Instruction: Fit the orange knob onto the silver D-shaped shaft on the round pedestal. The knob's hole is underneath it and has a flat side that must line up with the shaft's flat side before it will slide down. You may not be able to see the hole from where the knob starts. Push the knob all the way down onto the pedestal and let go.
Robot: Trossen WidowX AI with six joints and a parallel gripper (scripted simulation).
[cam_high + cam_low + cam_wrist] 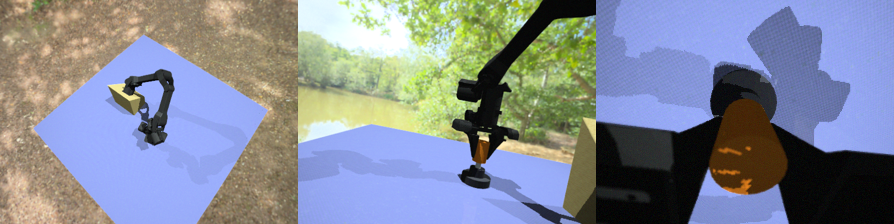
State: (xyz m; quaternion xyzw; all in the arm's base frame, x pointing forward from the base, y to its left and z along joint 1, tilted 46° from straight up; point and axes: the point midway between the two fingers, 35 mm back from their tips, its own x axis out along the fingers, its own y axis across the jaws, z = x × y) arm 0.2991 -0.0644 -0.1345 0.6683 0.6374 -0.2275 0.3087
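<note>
Now: gripper tip 3 cm below the orange knob. Round my gripper tip: round pedestal: 4 cm below.
</note>
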